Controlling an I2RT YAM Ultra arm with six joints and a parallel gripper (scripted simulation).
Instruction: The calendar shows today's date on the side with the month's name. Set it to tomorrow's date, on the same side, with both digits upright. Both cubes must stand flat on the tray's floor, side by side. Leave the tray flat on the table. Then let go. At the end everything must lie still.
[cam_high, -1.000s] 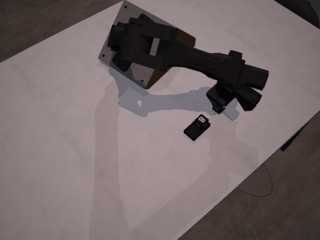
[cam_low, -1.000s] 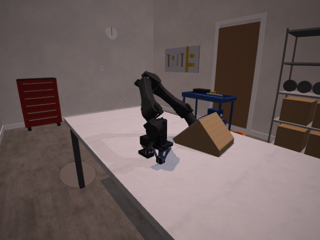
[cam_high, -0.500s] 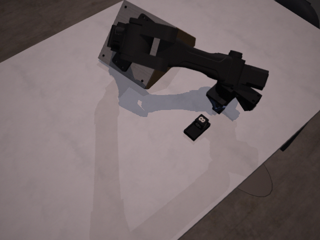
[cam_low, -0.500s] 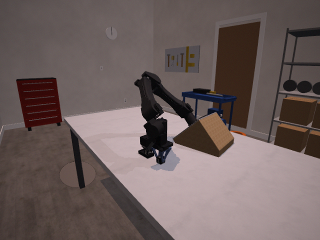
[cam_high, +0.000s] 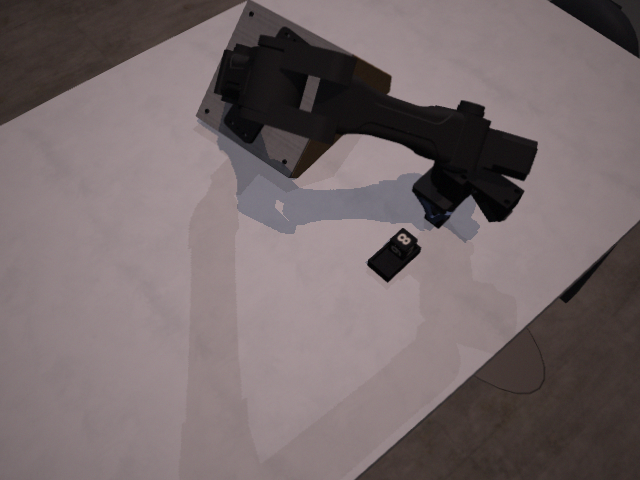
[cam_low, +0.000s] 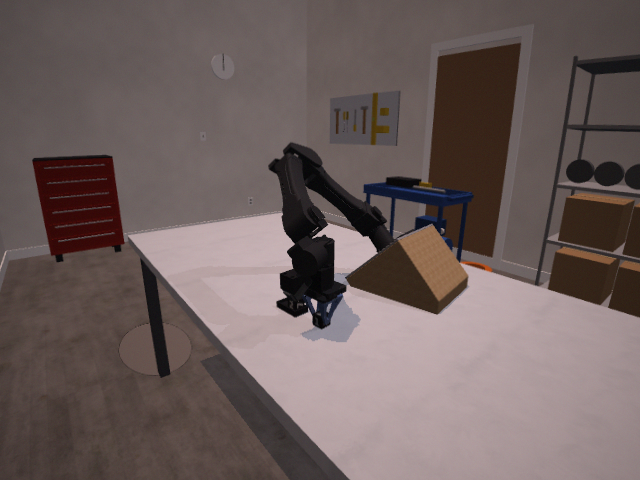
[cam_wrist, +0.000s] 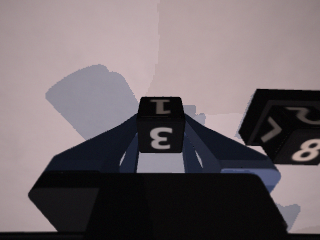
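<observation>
The black cube is right at my hand. The rest, counted from my hand: black tray: 110 mm to the right, 10 mm below.
</observation>
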